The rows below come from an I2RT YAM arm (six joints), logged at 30 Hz.
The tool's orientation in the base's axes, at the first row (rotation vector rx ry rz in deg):
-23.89, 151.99, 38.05
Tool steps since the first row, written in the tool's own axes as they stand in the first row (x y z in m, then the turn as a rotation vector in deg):
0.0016, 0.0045, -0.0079, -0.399, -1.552, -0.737
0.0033, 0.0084, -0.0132, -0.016, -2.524, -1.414
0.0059, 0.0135, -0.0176, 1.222, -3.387, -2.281
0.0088, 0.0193, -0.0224, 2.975, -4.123, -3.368
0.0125, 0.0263, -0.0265, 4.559, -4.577, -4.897
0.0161, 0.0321, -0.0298, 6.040, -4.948, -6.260
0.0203, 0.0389, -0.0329, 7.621, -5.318, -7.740
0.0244, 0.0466, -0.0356, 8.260, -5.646, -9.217
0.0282, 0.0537, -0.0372, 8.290, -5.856, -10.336
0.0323, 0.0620, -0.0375, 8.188, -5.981, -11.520
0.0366, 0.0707, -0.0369, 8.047, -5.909, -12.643
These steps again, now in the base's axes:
-0.0053, -0.0005, 0.0075, 0.716, -1.603, 0.168
-0.0097, -0.0001, 0.0127, 0.542, -2.836, 0.183
-0.0151, 0.0015, 0.0172, -0.483, -4.235, 0.035
-0.0212, 0.0034, 0.0221, -2.073, -5.735, -0.100
-0.0282, 0.0066, 0.0267, -3.741, -7.185, 0.309
-0.0345, 0.0092, 0.0301, -5.302, -8.462, 0.656
-0.0415, 0.0125, 0.0335, -6.985, -9.816, 1.058
-0.0488, 0.0169, 0.0370, -7.847, -10.954, 1.871
-0.0552, 0.0214, 0.0395, -8.112, -11.696, 2.693
-0.0620, 0.0275, 0.0412, -8.309, -12.374, 3.658
-0.0688, 0.0343, 0.0423, -8.527, -12.847, 4.665

